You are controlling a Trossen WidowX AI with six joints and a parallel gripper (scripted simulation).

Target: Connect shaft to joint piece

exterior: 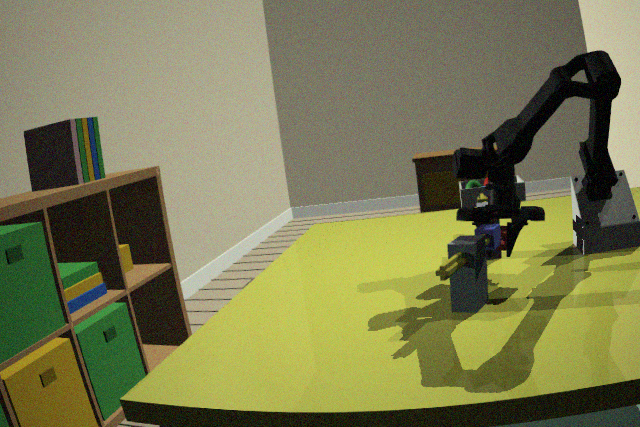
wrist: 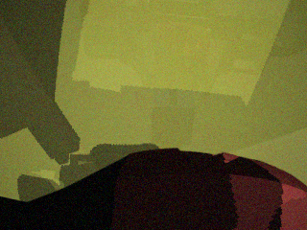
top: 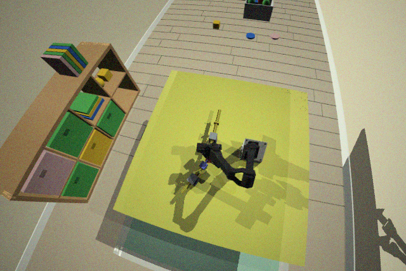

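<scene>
Right now the red joint piece is 10 mm to the right of my gripper tip and 40 mm above it.
</scene>
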